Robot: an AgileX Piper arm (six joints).
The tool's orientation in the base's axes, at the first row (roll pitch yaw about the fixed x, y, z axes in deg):
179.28 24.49 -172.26
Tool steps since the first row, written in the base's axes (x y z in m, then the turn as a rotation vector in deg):
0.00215 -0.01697 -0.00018 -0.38 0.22 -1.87
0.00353 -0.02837 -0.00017 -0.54 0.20 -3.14
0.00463 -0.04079 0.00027 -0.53 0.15 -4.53
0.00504 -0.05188 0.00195 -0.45 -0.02 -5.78
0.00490 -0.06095 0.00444 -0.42 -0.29 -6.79
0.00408 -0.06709 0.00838 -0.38 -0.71 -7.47
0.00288 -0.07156 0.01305 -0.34 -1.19 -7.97
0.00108 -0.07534 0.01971 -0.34 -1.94 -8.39
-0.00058 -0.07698 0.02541 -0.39 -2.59 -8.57
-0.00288 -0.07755 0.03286 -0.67 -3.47 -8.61
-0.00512 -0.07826 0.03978 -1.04 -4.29 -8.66
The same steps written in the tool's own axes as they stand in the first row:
0.00022 -0.01710 -0.00012 1.09 0.25 1.56
0.00036 -0.02858 -0.00034 1.76 0.24 2.65
0.00071 -0.04103 -0.00114 2.34 0.17 3.92
0.00101 -0.05205 -0.00326 2.80 -0.02 5.07
0.00121 -0.06098 -0.00620 3.23 -0.31 5.99
0.00107 -0.06690 -0.01054 3.53 -0.74 6.59
0.00076 -0.07111 -0.01558 3.76 -1.22 7.03
0.00009 -0.07452 -0.02264 4.02 -1.97 7.36
-0.00058 -0.07585 -0.02862 4.22 -2.61 7.46
-0.00152 -0.07600 -0.03637 4.60 -3.44 7.32
-0.00228 -0.07632 -0.04364 5.05 -4.20 7.16

